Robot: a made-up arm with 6 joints.
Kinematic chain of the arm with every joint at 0, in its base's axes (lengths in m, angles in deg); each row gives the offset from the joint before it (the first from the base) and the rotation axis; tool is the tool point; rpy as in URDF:
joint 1: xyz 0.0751 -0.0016 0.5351 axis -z
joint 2: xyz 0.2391 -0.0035 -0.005 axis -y
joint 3: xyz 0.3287 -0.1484 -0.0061 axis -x
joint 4: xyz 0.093 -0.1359 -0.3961 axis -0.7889 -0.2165 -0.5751
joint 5: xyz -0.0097 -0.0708 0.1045 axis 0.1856 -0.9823 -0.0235
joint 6: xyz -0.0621 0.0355 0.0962 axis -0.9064 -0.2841 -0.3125
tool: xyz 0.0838 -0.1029 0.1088 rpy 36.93 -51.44 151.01
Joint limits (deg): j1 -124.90..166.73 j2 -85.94..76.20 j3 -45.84..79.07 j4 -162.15..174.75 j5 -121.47..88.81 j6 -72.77..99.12
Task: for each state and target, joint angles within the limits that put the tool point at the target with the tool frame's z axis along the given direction. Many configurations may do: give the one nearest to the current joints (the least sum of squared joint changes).
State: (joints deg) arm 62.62 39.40 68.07 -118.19 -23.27 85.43
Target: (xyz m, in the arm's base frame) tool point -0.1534 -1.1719 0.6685 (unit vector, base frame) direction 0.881 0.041 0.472
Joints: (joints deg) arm 68.34 16.89 53.60 -144.42 -16.08 68.33
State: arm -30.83 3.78 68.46 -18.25 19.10 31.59
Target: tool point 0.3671 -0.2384 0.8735 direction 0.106 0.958 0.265
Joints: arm -11.72 49.22 78.93 -5.24 34.72 40.33
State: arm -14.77 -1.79 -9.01 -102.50 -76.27 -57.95
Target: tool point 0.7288 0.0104 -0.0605 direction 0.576 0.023 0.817
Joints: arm 10.86 -23.28 -45.84 -120.86 -35.28 -57.94
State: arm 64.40 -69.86 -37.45 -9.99 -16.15 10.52
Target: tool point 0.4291 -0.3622 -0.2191 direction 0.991 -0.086 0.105
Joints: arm 22.75 -42.83 -45.84 -60.27 -30.55 21.88
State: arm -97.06 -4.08 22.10 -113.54 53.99 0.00
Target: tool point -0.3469 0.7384 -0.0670 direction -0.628 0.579 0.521
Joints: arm -124.87 -4.97 -12.91 -147.14 7.32 -30.85
